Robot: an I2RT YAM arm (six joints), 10 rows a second.
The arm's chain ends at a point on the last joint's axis. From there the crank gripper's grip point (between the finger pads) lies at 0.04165 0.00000 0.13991 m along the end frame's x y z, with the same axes.
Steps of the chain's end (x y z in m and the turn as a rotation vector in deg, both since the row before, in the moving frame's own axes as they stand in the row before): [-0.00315 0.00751 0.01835 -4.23 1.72 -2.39]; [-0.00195 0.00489 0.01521 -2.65 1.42 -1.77]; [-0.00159 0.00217 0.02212 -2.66 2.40 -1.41]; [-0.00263 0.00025 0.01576 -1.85 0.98 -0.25]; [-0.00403 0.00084 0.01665 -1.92 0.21 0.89]
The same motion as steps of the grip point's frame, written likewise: [0.00120 0.01596 0.01672 -4.23 1.72 -2.39]; [0.00158 0.00999 0.01402 -2.65 1.42 -1.77]; [0.00430 0.00752 0.02013 -2.66 2.40 -1.41]; [-0.00023 0.00457 0.01496 -1.85 0.98 -0.25]; [-0.00356 0.00618 0.01641 -1.92 0.21 0.89]
